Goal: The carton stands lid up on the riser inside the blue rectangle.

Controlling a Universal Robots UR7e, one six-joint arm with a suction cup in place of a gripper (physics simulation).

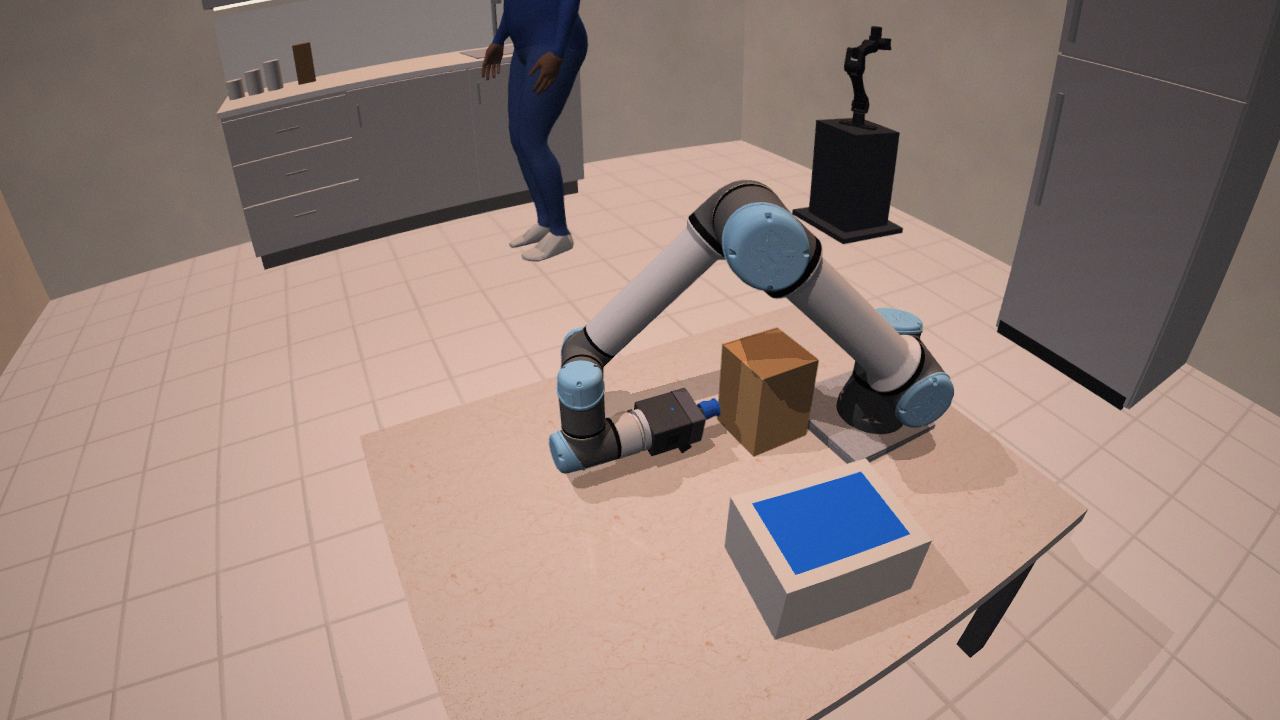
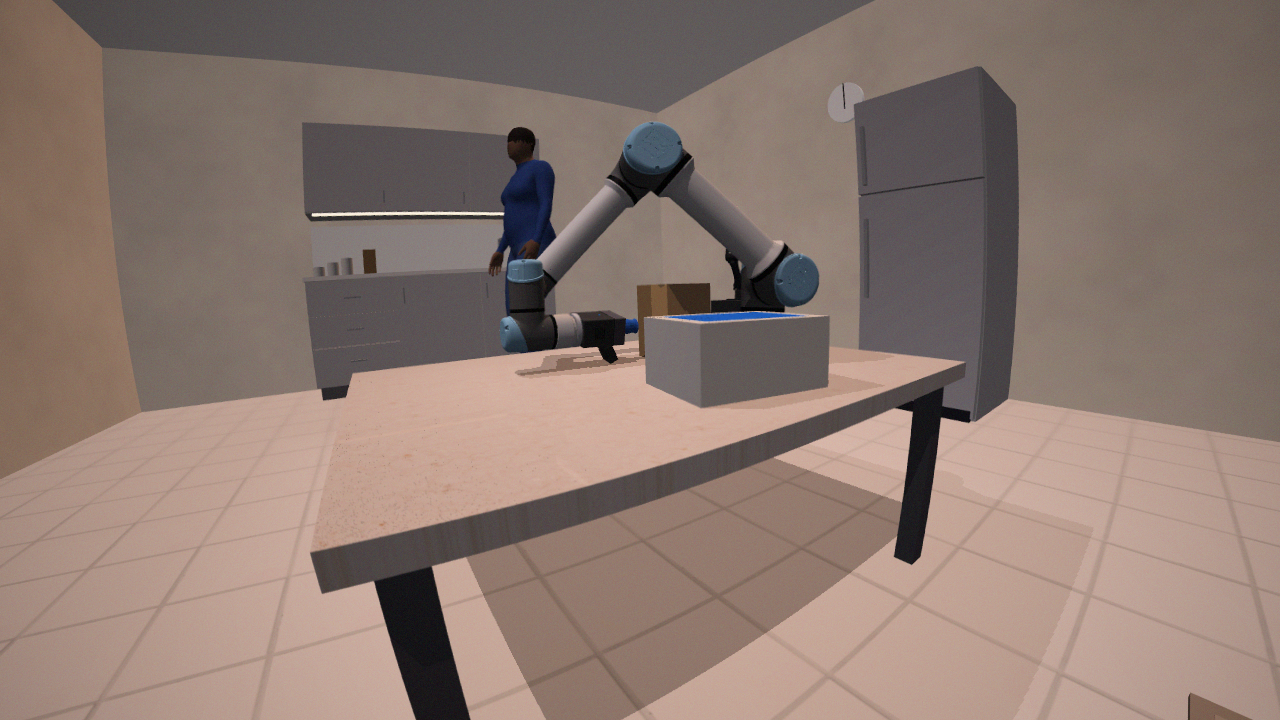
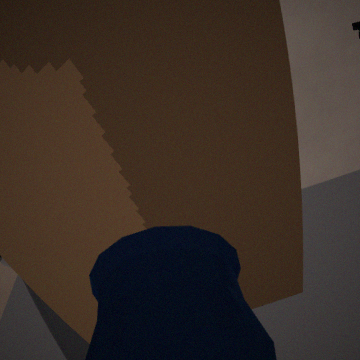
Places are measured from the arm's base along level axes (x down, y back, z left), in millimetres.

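Pixels of known places: hand, tool point: (image 1: 715,407) (image 2: 634,325) (image 3: 166,282); arm's base, link origin: (image 1: 870,411).
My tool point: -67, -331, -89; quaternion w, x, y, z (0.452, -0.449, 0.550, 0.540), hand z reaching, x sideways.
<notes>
For each thing: its top centre in the pictures, then the offset to it from my tool point, as dx, dy, dz. Level surfaces: height alone.
- brown carton, top centre: (image 3: 180,246) (image 1: 770,351) (image 2: 672,284) -97, +108, +8
- light grey riser, top centre: (image 1: 831,519) (image 2: 734,316) -37, -5, +360
- blue rectangle, top centre: (image 1: 831,519) (image 2: 734,316) -37, -5, +360
- table, surface height: dx +83
The brown carton (image 1: 768,402) (image 2: 675,300) (image 3: 200,125) stands upright on the table between my cup and the arm's base, off the riser. Which face is its lid I cannot tell. My gripper, a blue suction cup (image 1: 709,408) (image 2: 631,325) (image 3: 167,255), points level at the carton's left side and is very close to it, seemingly just short of contact; it holds nothing. The light grey riser (image 1: 848,598) (image 2: 760,358) stands nearer the front of the table. The blue rectangle (image 1: 830,522) (image 2: 735,317) on its top is bare.
The arm's base stands on a grey plate (image 1: 854,445) right behind the carton. The table (image 1: 537,555) (image 2: 501,429) ends just past the riser. A person in blue (image 1: 541,107) (image 2: 529,201) stands beyond the table near the kitchen counter (image 1: 402,152). A fridge (image 1: 1127,205) (image 2: 930,250) stands at the right.
</notes>
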